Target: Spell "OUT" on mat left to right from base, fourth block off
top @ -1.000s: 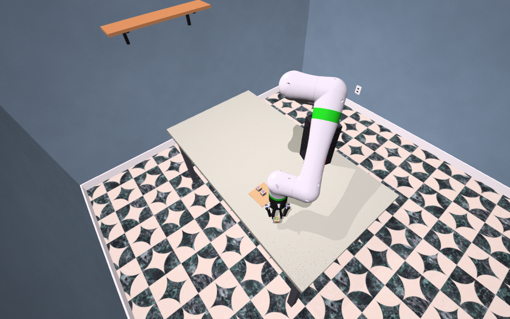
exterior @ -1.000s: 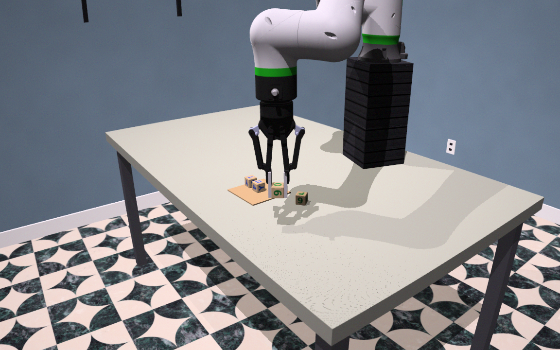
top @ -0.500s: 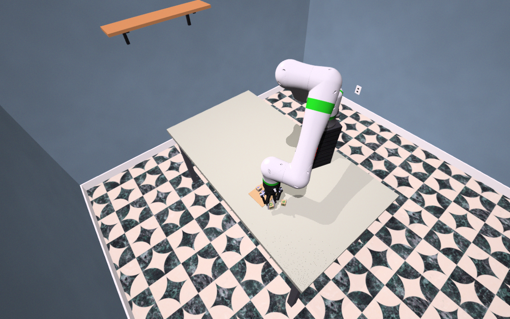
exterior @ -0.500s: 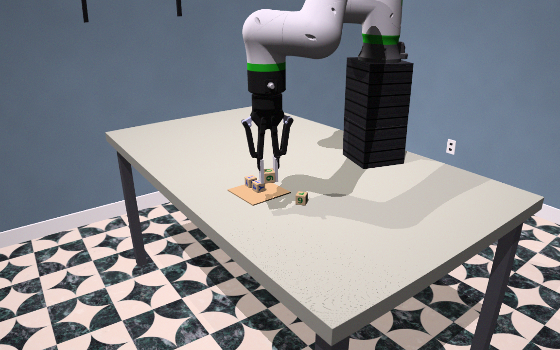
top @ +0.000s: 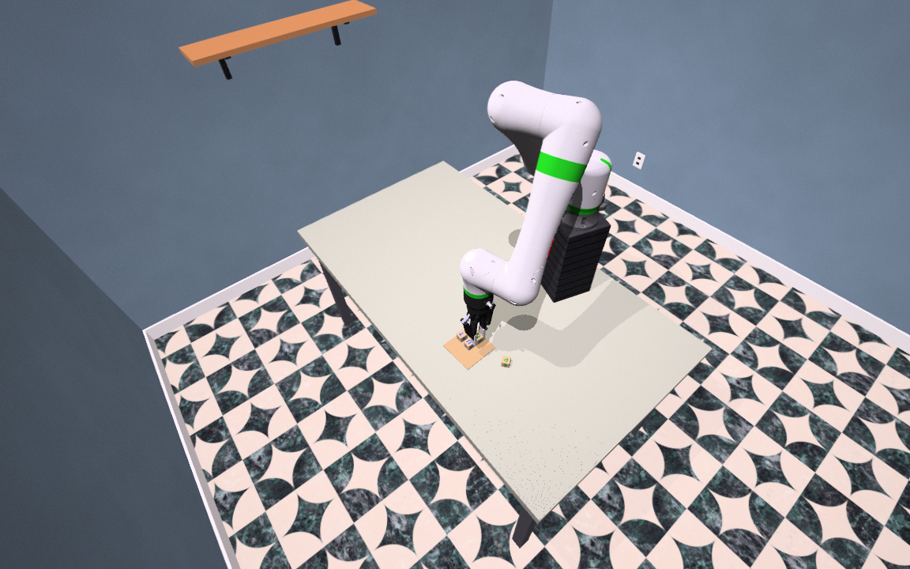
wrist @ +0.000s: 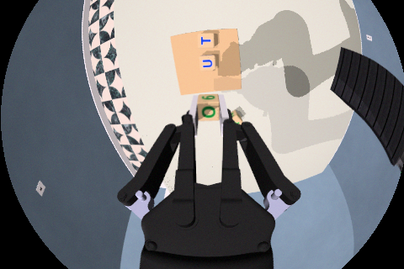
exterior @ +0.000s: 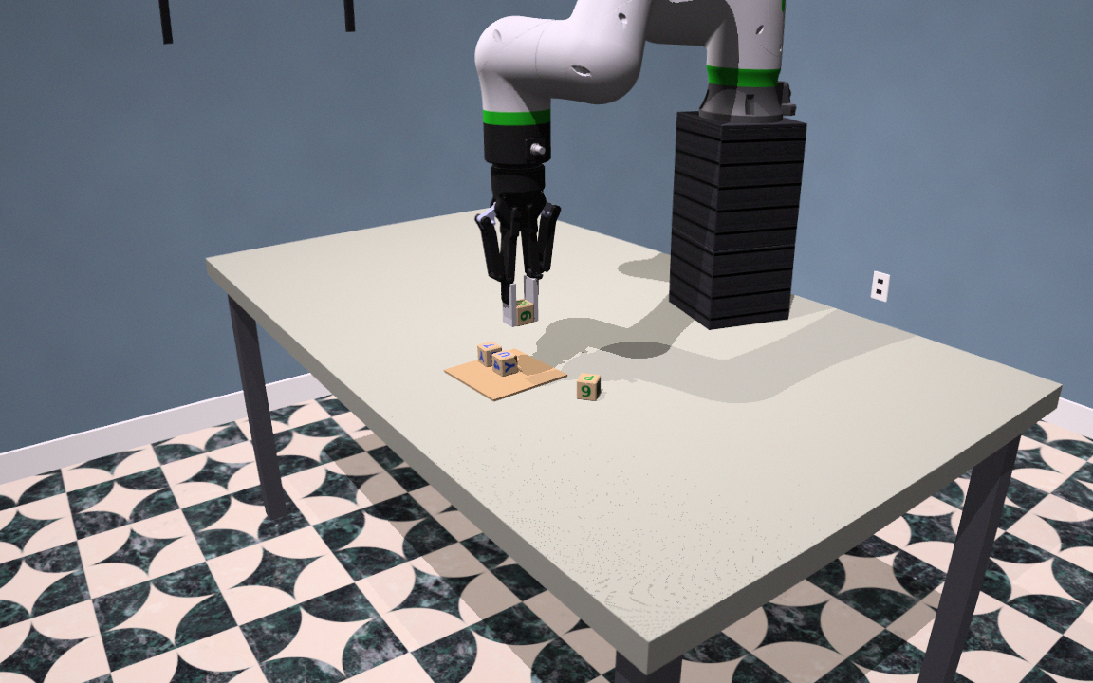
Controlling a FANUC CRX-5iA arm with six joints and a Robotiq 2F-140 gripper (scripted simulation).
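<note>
Now: the wooden block 2 cm below my hand. From my hand the other things lie so: tan mat 1 cm behind, 5 cm to the right, 13 cm below.
</note>
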